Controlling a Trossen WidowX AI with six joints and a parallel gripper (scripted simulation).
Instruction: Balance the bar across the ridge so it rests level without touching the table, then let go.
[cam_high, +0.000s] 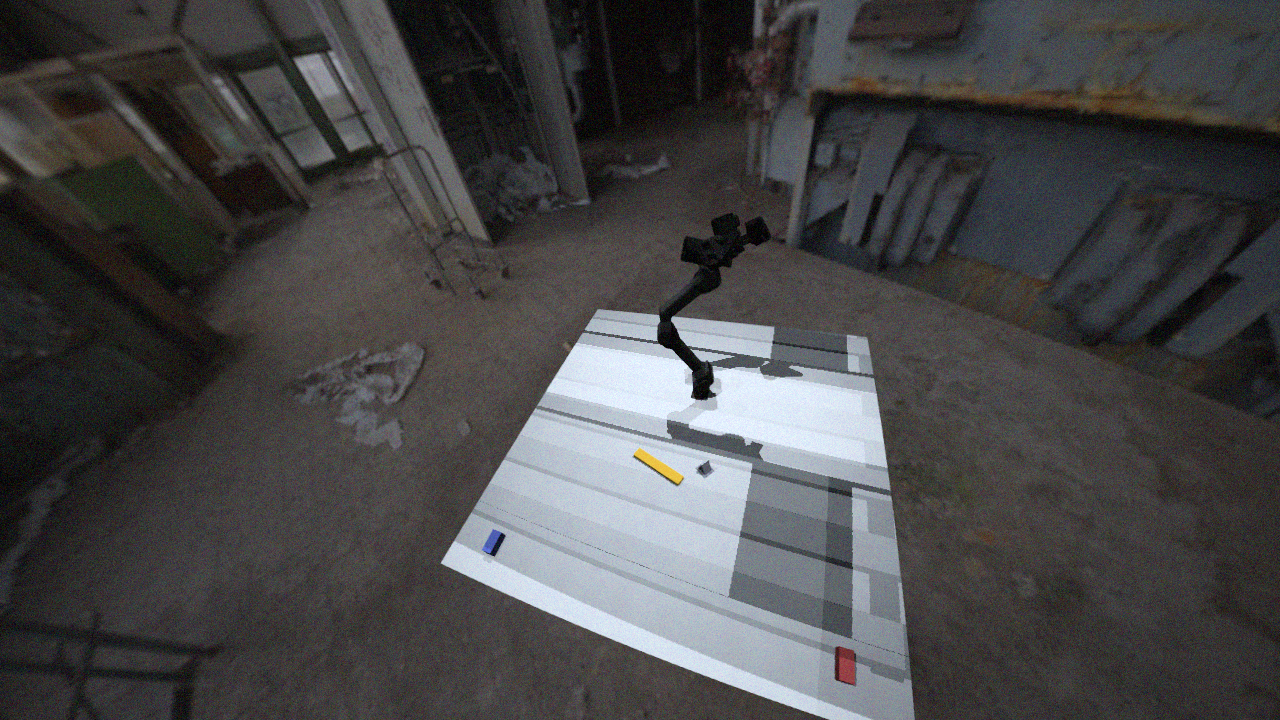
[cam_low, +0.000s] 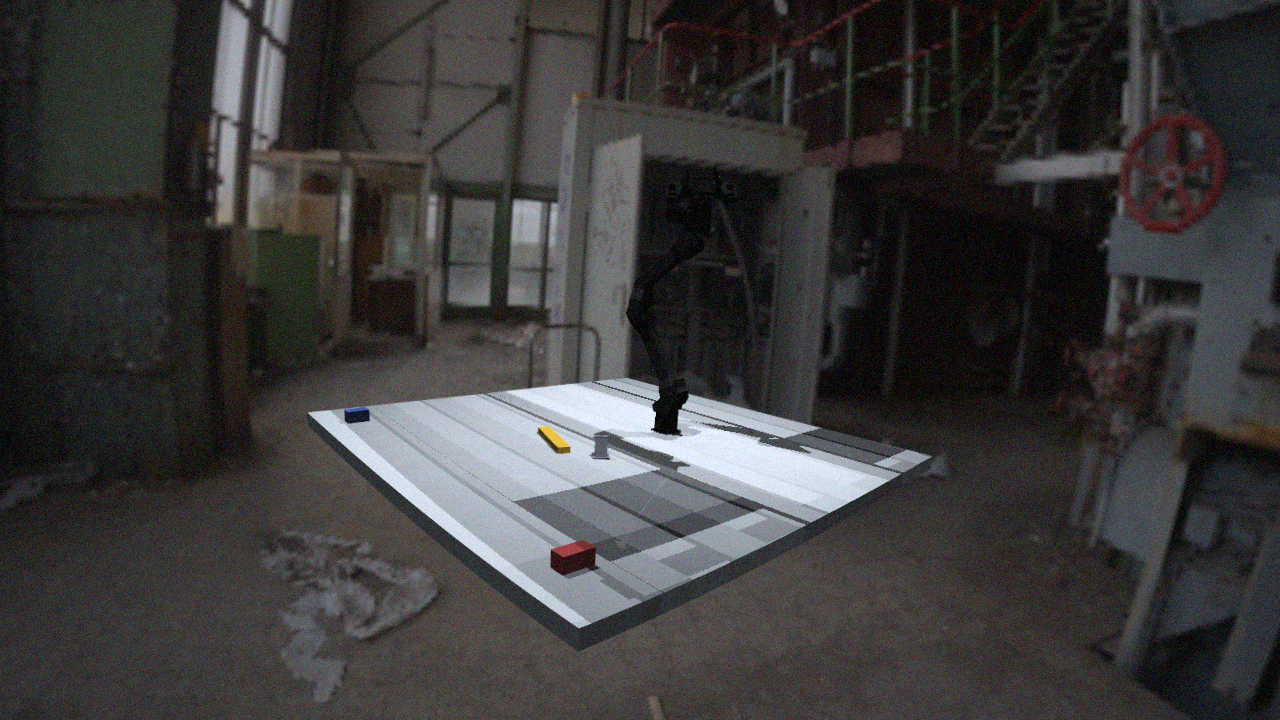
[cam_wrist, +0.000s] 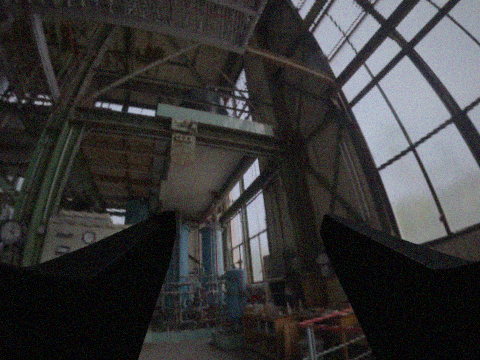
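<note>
The yellow bar lies 260 mm ahead of my gripper tip, 210 mm to the right of it and 720 mm below it. The rest, counted from my gripper tip: blue block (650 mm ahead, 640 mm to the right, 720 mm below); then red block (650 mm ahead, 360 mm to the left, 720 mm below).
</note>
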